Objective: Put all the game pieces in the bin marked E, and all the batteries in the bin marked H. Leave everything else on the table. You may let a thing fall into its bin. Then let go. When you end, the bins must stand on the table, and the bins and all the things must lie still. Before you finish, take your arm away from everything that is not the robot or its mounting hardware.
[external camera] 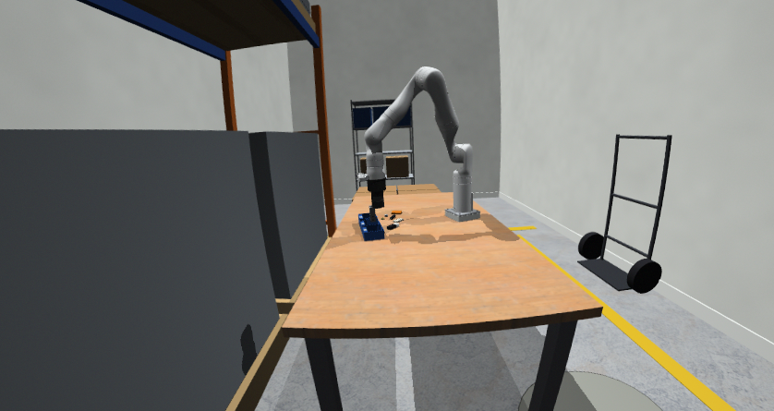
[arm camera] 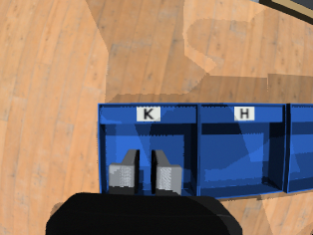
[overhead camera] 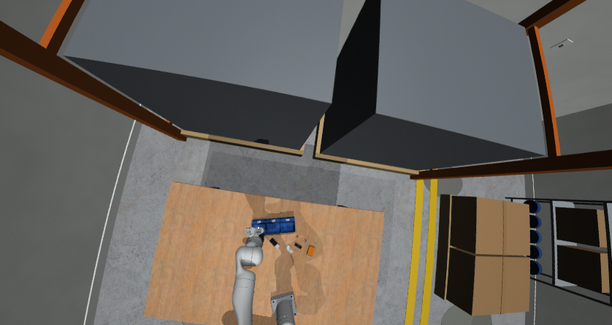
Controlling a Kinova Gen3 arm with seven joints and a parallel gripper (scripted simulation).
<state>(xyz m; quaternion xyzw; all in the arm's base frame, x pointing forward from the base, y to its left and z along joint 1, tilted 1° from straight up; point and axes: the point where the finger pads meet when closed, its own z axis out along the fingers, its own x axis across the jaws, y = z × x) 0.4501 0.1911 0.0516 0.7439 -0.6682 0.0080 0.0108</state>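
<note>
Right now the white domino is 120 mm behind my hand, 190 mm to the right of it and 80 mm below it. The rest, counted from my hand: brass nut 50 mm behind, 240 mm to the right, 80 mm below; then blue three-part bin 20 mm ahead, 90 mm to the right, 70 mm below; then dark cylindrical battery 100 mm behind, 250 mm to the right, 80 mm below.
</note>
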